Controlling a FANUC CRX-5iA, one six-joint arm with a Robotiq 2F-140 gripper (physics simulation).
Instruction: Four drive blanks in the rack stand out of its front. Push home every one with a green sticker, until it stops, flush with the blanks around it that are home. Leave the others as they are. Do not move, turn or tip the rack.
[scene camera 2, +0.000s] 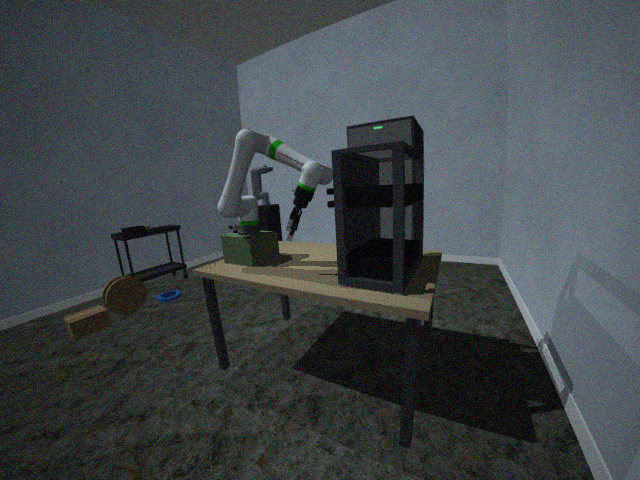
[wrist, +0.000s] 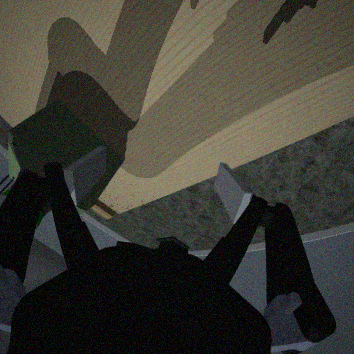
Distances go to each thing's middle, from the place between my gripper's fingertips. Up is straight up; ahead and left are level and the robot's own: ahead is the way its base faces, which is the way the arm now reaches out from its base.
I see my gripper 45 cm short of the dark rack (scene camera 2: 361, 252), 17 cm to the right of it and 9 cm below it.
